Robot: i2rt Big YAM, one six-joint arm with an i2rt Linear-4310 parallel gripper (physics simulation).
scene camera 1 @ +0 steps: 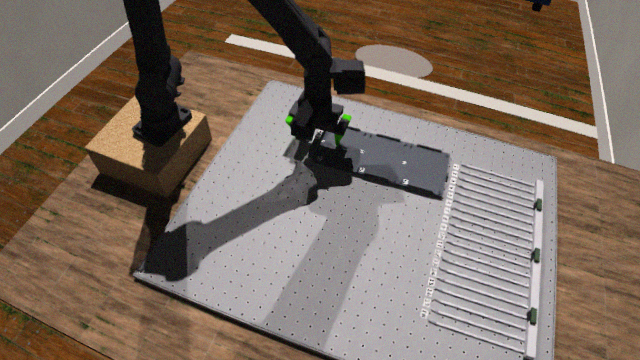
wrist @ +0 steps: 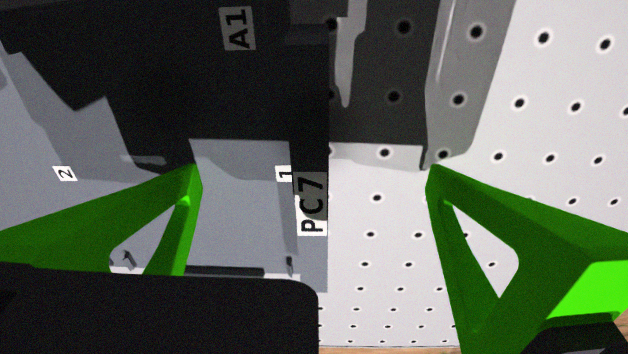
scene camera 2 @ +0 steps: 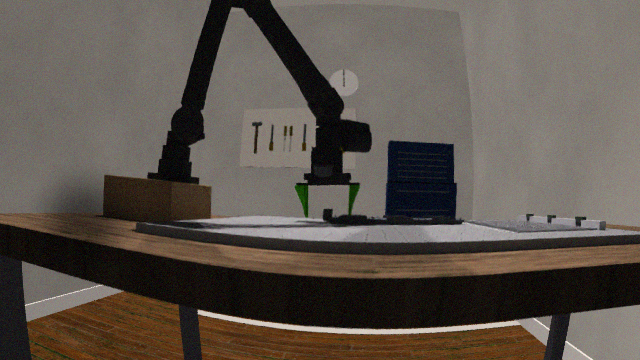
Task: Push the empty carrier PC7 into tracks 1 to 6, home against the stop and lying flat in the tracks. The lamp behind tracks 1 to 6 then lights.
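Frame: origin at the arm's base, x right, y up, z back, level; centimetres.
Seen in the pictures: gripper, between the fingertips: [scene camera 1: 319, 139] [wrist: 313, 176] [scene camera 2: 327, 217]; arm's base, origin of its link: [scene camera 1: 163, 124] [scene camera 2: 173, 181].
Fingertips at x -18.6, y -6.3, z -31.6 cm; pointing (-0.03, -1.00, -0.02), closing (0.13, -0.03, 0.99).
Pixels of each thing's top centre, then the offset from my fingertips to it. "spot": a spot on its surface instead. Level surfaces: height alone.
- carrier PC7, centre of its top: [scene camera 2: 396, 210] [scene camera 1: 382, 151] dx -2.2, dy +2.1, dz -15.6 cm
- stop, a spot on its surface: [scene camera 1: 535, 230] spot: dx +1.2, dy +0.6, dz -53.4 cm
- lamp, centre of its top: [scene camera 1: 539, 203] dx -5.9, dy +1.2, dz -52.9 cm
- wooden table, height of its surface: dy -2.2 cm
The carrier PC7 [scene camera 1: 425, 167] [scene camera 2: 400, 220] [wrist: 235, 220] is a long dark grey plate lying on the perforated board. Its far end from the robot is close to the number labels at the mouths of the low-numbered tracks [scene camera 1: 500, 176], outside the rails. Its near end has a raised edge with the PC7 label. My gripper [scene camera 1: 320, 137] [scene camera 2: 328, 212] [wrist: 313, 176] is open and empty. It points down above that near end, one finger over the plate and one beyond its edge. The stop [scene camera 1: 535, 230] is a light bar; the lamp [scene camera 1: 538, 204] behind tracks 1 to 6 is dark.
The perforated board [scene camera 1: 390, 280] [scene camera 2: 280, 239] lies on the wooden table [scene camera 1: 595, 250]. Two more dark lamps [scene camera 1: 536, 255] stand along the stop. The arm's base is on a wooden block [scene camera 1: 185, 160] [scene camera 2: 140, 197] at the left. A blue cabinet [scene camera 2: 421, 175] stands behind.
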